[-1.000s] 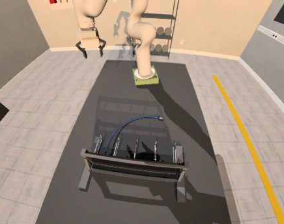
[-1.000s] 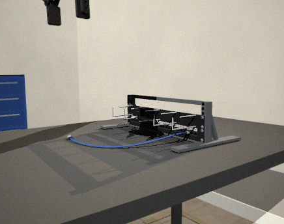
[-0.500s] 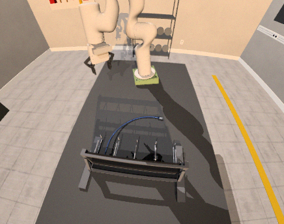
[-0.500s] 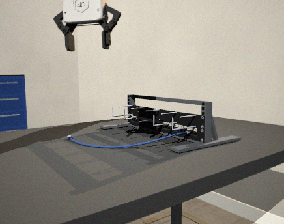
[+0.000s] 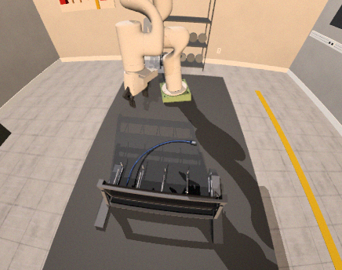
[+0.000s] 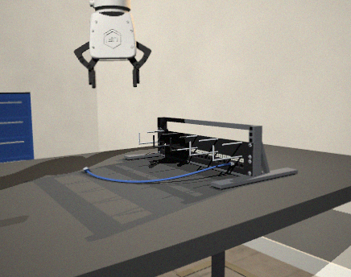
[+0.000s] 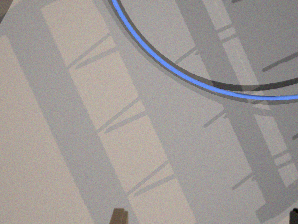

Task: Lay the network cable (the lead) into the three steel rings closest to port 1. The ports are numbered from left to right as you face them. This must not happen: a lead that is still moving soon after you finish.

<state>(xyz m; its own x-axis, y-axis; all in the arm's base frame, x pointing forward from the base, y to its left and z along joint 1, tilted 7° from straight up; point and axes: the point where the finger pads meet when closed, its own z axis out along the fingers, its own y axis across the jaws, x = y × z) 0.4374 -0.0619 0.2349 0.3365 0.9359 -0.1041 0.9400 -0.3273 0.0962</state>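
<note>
Right now the clear plug is 280 mm to the left of my hand and 250 mm below it. Also, from my hand: patch-panel rack (350 mm ahead, 190 mm to the left, 190 mm below).
</note>
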